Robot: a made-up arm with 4 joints.
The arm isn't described. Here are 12 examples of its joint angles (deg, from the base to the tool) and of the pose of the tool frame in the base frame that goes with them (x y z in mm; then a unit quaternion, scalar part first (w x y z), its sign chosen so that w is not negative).
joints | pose
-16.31 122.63 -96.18 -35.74 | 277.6 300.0 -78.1 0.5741 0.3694 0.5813 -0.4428
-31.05 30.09 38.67 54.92 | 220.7 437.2 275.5 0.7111 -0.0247 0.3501 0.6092
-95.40 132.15 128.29 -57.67 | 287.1 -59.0 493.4 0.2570 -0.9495 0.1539 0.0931
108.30 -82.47 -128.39 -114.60 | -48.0 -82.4 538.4 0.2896 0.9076 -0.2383 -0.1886
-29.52 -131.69 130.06 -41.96 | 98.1 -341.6 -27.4 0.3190 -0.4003 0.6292 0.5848
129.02 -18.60 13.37 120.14 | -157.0 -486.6 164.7 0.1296 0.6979 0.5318 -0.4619
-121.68 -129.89 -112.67 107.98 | -218.4 227.2 289.4 0.9001 0.2163 -0.1323 0.3542
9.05 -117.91 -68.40 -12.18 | 521.6 -127.0 455.8 0.3551 -0.7744 -0.4645 -0.2418
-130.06 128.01 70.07 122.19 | 66.5 396.9 404.5 0.4304 0.0015 -0.1501 -0.8901
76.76 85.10 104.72 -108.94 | -71.2 -84.3 687.0 0.1349 -0.1398 0.9747 -0.1105
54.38 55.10 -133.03 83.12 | 28.2 -252.0 44.8 0.2373 -0.8547 -0.1813 0.4247
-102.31 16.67 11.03 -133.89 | -306.6 631.5 374.7 0.3083 0.8004 -0.4596 0.2305
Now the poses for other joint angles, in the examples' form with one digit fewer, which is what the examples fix.
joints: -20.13 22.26 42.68 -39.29
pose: 370 559 289 0.776 0.350 -0.317 0.418
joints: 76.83 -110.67 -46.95 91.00
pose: 52 -516 191 0.037 -0.199 0.340 -0.918
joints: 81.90 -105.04 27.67 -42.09
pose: -136 -659 -166 0.738 -0.527 0.411 -0.095
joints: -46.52 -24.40 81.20 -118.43
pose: -170 504 47 0.275 0.651 -0.338 0.622
